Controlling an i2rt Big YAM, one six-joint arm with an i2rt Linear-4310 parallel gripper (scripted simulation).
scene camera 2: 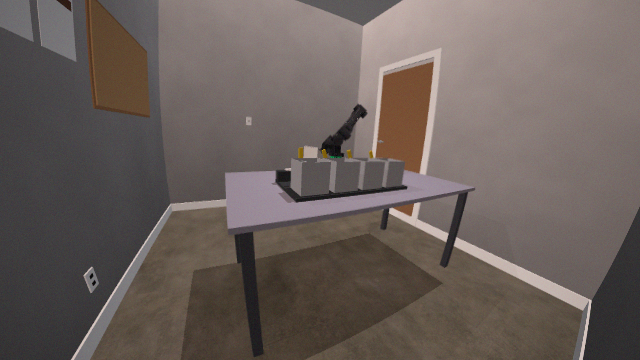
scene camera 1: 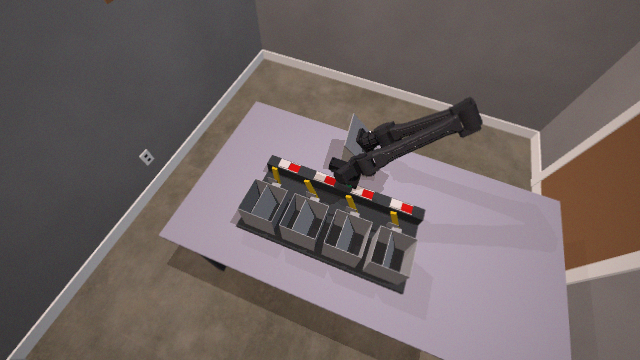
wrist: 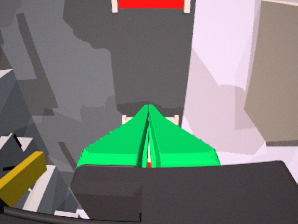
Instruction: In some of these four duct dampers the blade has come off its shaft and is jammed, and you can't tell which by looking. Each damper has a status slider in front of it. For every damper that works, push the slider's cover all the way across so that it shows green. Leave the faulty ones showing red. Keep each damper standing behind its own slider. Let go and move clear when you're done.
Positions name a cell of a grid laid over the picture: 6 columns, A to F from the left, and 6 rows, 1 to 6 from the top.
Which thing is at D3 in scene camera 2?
A damper box.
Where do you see a damper box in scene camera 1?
C4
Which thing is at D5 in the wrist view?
My gripper.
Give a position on a damper box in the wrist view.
At B6
